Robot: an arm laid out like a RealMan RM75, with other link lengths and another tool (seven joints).
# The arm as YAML. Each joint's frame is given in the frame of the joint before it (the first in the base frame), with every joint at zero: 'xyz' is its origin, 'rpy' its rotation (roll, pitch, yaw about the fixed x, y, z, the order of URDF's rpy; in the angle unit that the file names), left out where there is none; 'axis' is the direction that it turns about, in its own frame. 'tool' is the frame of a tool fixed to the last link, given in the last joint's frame.
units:
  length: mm
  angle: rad
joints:
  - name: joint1
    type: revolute
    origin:
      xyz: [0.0, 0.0, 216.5]
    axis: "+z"
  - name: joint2
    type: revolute
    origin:
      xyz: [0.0, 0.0, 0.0]
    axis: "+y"
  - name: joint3
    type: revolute
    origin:
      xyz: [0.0, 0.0, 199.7]
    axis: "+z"
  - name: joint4
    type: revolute
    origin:
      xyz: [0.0, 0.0, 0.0]
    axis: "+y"
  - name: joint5
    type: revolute
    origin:
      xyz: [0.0, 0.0, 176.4]
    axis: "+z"
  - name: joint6
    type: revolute
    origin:
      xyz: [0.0, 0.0, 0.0]
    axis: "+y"
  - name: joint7
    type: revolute
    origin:
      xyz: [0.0, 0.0, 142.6]
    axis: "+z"
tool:
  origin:
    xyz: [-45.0, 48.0, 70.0]
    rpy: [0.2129, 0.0, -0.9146]
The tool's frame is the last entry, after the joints.
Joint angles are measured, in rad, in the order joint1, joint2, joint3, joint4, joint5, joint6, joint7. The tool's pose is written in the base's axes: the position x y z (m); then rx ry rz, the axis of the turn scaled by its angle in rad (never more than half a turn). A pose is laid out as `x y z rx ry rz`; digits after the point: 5 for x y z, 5 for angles.
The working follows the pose.
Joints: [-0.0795, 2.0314, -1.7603, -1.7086, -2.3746, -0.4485, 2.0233]
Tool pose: 0.11161 0.32231 -0.03641 -1.77750 -0.85544 -0.40595
Where each joint sits with the arm in this pose, in the base's axes (m; each line is computed from the numbers above, not from the rounded line before):
joint1: 0.0000 0.0000 0.2165
joint2: 0.0000 0.0000 0.2165
joint3: 0.1783 -0.0142 0.1277
joint4: 0.1783 -0.0142 0.1277
joint5: 0.1557 0.1597 0.1090
joint6: 0.1557 0.1597 0.1090
joint7: 0.1593 0.2828 0.0370
the tool: 0.1116 0.3223 -0.0364

